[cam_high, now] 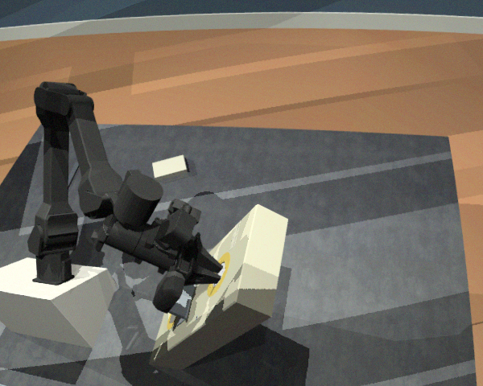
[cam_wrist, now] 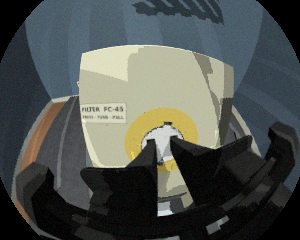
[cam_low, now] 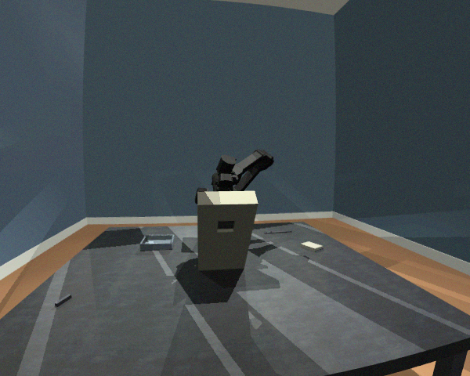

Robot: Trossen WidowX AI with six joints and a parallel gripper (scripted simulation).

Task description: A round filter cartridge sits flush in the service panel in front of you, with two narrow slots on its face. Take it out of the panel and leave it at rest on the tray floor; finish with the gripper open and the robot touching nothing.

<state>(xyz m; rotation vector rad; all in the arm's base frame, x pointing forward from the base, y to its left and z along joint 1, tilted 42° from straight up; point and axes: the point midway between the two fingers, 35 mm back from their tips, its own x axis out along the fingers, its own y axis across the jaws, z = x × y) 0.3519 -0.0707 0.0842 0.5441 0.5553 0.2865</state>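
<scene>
Now: the filter cartridge 10 mm below my gripper tip and 10 mm ahead of it. From my gripper tip the other things lie so: cream service panel 80 mm below, 40 mm behind; tray 440 mm behind, 290 mm to the right, 230 mm below; thin dark bar 510 mm to the right, 230 mm below, 120 mm ahead.
</scene>
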